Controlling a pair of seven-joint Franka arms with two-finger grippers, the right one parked.
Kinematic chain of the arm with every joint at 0, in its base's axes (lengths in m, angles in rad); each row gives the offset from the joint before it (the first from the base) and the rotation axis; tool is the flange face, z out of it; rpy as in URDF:
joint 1: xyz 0 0 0.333 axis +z
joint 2: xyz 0 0 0 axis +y
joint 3: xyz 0 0 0.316 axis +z
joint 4: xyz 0.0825 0 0 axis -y
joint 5: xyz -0.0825 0 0.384 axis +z
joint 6: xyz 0 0 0 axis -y
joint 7: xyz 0.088 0 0 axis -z
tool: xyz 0 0 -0.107 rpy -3.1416 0 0
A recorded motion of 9 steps. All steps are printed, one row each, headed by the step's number.
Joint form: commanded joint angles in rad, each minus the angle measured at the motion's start. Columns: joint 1, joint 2, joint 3, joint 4, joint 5, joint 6, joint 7.
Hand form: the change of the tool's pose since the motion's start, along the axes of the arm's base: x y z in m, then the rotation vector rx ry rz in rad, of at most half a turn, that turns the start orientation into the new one. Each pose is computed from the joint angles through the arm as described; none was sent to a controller.
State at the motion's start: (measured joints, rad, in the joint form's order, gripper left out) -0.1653 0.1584 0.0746 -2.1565 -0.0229 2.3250 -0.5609
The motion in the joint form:
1: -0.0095 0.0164 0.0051 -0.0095 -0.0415 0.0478 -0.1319
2: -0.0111 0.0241 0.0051 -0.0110 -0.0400 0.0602 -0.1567
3: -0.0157 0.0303 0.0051 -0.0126 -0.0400 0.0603 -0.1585
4: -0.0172 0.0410 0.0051 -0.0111 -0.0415 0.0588 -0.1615
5: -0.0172 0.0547 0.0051 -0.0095 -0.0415 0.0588 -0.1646
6: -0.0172 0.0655 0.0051 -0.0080 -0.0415 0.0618 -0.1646
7: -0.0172 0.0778 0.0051 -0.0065 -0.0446 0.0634 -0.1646
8: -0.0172 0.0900 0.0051 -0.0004 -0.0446 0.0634 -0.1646
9: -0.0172 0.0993 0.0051 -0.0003 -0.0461 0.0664 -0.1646
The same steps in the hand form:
1: 0.0017 -0.0030 -0.0088 -0.0312 -0.0171 0.1569
2: 0.0023 -0.0038 -0.0127 -0.0302 -0.0201 0.1794
3: 0.0014 -0.0063 -0.0168 -0.0283 -0.0125 0.1767
4: 0.0013 -0.0071 -0.0223 -0.0266 -0.0019 0.1793
5: 0.0014 -0.0071 -0.0293 -0.0232 0.0097 0.1826
6: 0.0018 -0.0071 -0.0344 -0.0210 0.0157 0.1827
7: 0.0020 -0.0071 -0.0406 -0.0203 0.0249 0.1851
8: 0.0034 -0.0073 -0.0449 -0.0182 0.0306 0.1850
9: 0.0033 -0.0072 -0.0498 -0.0172 0.0367 0.1863

